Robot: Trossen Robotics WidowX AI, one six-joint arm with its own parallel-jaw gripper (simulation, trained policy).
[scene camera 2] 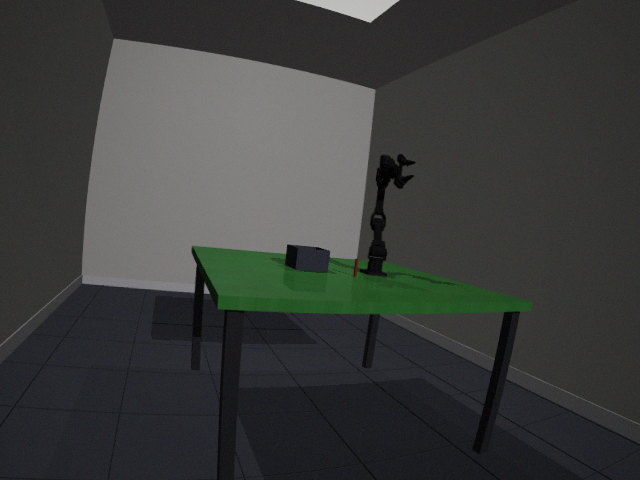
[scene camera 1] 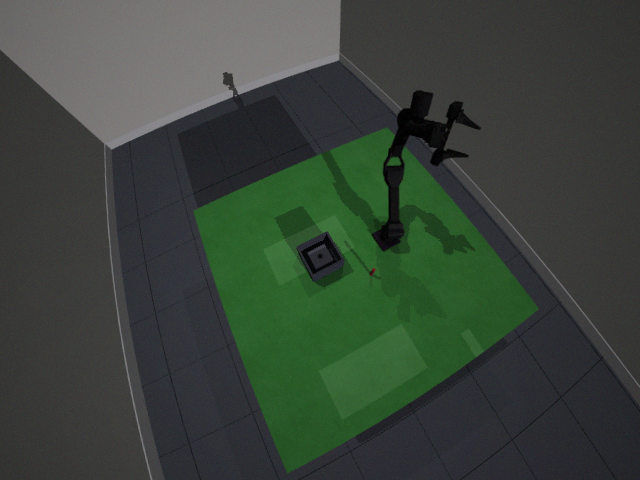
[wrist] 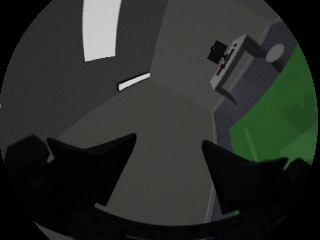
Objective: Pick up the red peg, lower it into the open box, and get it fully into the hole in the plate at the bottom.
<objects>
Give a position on a dark box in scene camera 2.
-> At 308,258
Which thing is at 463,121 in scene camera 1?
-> The gripper.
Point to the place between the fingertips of the gripper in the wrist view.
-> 169,140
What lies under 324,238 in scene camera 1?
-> A dark box.
</objects>
